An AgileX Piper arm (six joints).
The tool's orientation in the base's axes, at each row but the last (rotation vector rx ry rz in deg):
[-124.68, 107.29, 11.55]
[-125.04, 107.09, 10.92]
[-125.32, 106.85, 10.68]
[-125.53, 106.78, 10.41]
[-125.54, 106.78, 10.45]
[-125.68, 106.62, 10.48]
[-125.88, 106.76, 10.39]
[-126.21, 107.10, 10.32]
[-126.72, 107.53, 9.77]
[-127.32, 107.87, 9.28]
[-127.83, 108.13, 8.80]
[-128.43, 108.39, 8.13]
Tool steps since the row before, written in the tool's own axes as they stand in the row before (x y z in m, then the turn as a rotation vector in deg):
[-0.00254, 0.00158, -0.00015, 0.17, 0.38, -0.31]
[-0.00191, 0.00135, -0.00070, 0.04, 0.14, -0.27]
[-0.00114, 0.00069, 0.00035, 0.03, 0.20, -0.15]
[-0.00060, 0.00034, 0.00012, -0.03, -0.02, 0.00]
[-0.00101, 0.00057, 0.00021, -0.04, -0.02, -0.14]
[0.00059, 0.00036, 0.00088, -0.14, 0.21, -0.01]
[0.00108, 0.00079, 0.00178, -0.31, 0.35, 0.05]
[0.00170, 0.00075, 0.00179, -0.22, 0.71, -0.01]
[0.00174, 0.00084, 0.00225, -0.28, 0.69, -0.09]
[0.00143, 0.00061, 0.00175, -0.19, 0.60, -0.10]
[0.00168, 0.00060, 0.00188, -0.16, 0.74, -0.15]
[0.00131, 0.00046, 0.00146, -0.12, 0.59, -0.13]
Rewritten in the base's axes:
[-0.00197, 0.00216, 0.00067, -0.37, -0.30, 0.21]
[-0.00169, 0.00143, 0.00103, -0.15, -0.13, 0.23]
[-0.00084, 0.00108, -0.00011, -0.20, -0.10, 0.11]
[-0.00043, 0.00055, 0.00000, 0.01, 0.03, 0.01]
[-0.00072, 0.00094, 0.00000, 0.00, 0.00, 0.15]
[-0.00019, -0.00037, -0.00104, -0.23, 0.10, 0.02]
[-0.00047, -0.00066, -0.00207, -0.39, 0.26, -0.01]
[-0.00033, -0.00126, -0.00223, -0.74, 0.10, -0.01]
[-0.00039, -0.00122, -0.00268, -0.73, 0.14, 0.08]
[-0.00025, -0.00104, -0.00208, -0.63, 0.07, 0.08]
[-0.00019, -0.00127, -0.00225, -0.76, 0.00, 0.11]
[-0.00014, -0.00102, -0.00173, -0.61, -0.01, 0.10]

